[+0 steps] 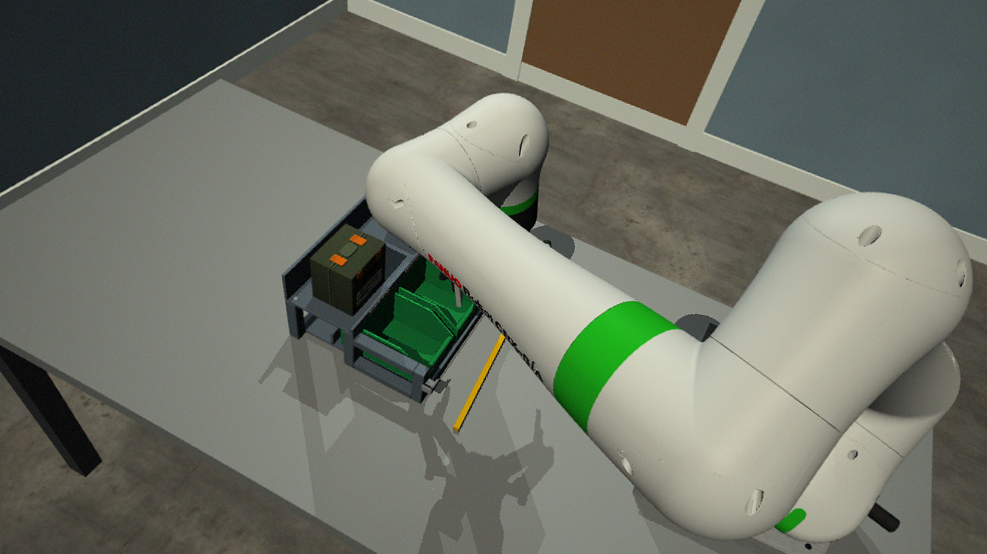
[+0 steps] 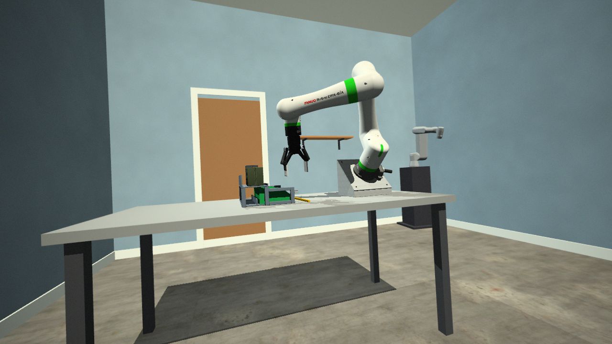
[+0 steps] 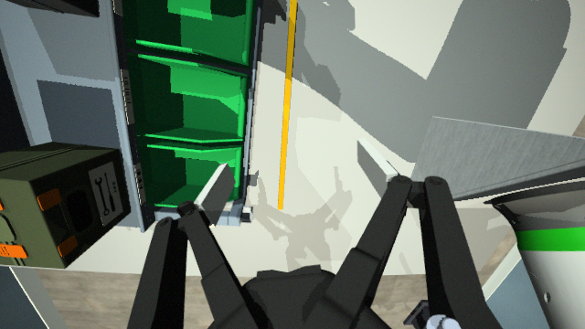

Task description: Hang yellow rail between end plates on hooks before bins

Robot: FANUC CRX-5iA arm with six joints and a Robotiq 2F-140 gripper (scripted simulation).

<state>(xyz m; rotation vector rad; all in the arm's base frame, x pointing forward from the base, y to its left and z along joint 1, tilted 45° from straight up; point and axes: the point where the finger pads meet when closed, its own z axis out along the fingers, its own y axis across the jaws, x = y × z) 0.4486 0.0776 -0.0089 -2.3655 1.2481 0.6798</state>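
My gripper is now 30 mm to the left of the yellow rail and 160 mm above it. From my hand the other things lie so: olive toolbox 240 mm ahead, 100 mm to the left, 10 mm below.
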